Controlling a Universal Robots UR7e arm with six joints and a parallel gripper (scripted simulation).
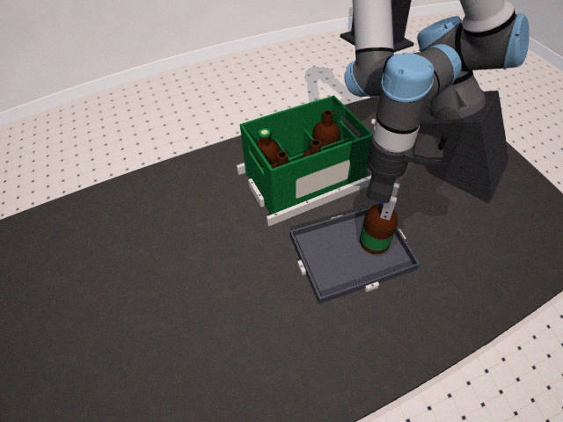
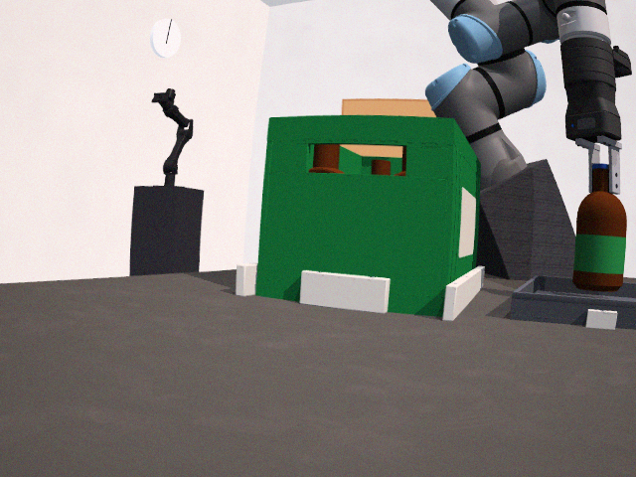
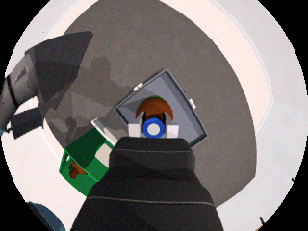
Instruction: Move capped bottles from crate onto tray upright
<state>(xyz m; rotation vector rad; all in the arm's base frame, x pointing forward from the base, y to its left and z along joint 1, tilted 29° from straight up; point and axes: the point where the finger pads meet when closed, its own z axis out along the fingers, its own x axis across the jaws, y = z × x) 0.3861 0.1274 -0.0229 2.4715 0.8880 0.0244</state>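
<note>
Right now the blue-capped bottle is 6 cm below my hand. Also, from my hand: crate 1 cm ahead, 28 cm to the right, 7 cm below; then grey tray 5 cm ahead, 2 cm to the right, 14 cm below; then open bottle 9 cm behind, 31 cm to the right, 7 cm below.
</note>
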